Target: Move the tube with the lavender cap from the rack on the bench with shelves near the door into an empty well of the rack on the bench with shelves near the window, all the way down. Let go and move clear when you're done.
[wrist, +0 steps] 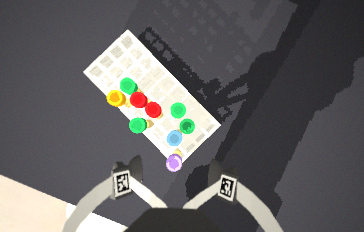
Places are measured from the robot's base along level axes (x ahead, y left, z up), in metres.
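Pixels of known places: hand, tool point: (pixel 175 175).
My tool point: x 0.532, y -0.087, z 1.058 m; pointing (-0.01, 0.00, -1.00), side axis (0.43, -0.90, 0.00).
For each thing: its middle in the pictures, then the offset to it from my tool point. "pt": a spot on its surface instead.
- tube with the lavender cap, body centre: (pixel 176 156) 0.108 m down, 0.002 m ahead, 0.000 m left
- white rack, surface spot: (pixel 199 106) pt 0.115 m down, 0.082 m ahead, 0.004 m left
- tube with a light blue cap, body centre: (pixel 176 135) 0.108 m down, 0.029 m ahead, 0.014 m left
The tube with the lavender cap (pixel 174 163) stands in the white rack (pixel 199 106) at its near corner, in the lower middle of the wrist view. Its cap top faces the camera and a short piece of its tan body shows beside the rack's edge; how deep it sits is hidden. My gripper (pixel 175 171) is open, with its fingers spread wide on either side of the cap and apart from it. The cap looks small against the fingers, so the gripper seems to be above the tube.
A tube with a light blue cap (pixel 174 138) is the nearest neighbour. Green-capped tubes (pixel 187 126) (pixel 178 110) (pixel 138 125) (pixel 128 85), red ones (pixel 153 109) (pixel 138 100) and a yellow one (pixel 115 98) stand in the rack. Empty wells show toward its upper left. Dark shadows fall at the right.
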